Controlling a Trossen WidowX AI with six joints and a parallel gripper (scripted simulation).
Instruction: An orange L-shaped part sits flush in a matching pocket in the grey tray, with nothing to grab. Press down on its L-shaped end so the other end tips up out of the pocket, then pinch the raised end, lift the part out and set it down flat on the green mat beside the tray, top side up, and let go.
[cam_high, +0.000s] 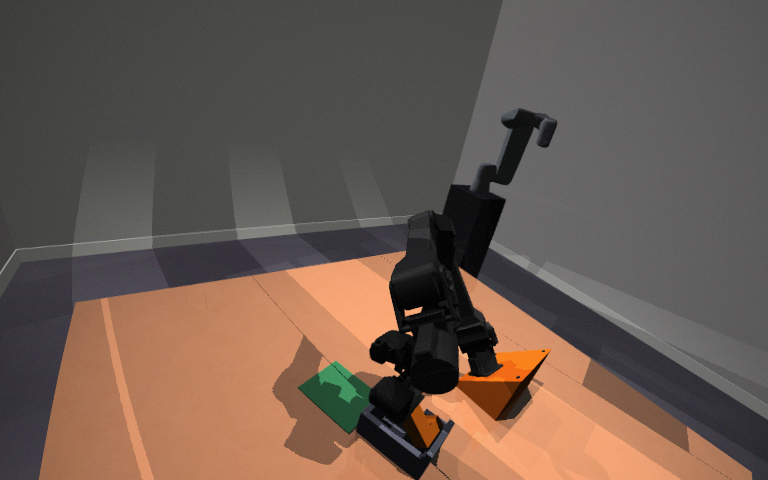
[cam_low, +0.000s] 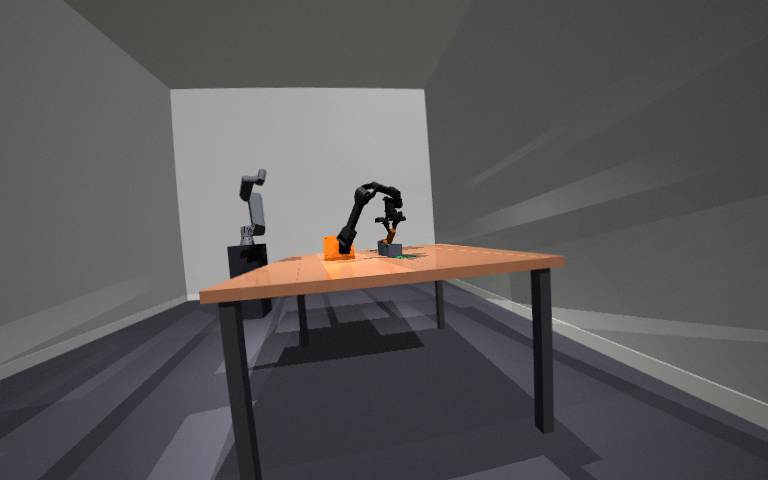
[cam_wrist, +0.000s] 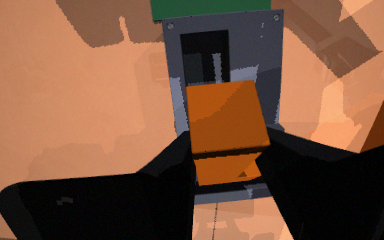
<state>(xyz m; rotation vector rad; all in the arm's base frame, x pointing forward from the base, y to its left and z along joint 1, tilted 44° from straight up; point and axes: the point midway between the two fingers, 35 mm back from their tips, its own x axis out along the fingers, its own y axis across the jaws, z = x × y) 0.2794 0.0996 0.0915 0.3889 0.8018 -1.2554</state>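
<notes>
Right now the green mat is 140 mm to the right of my gripper tip, 140 mm below it and 30 mm ahead of it. From my gripper tip the other things lie so: orange l-shaped part: 30 mm to the left, 30 mm below, 20 mm behind.
</notes>
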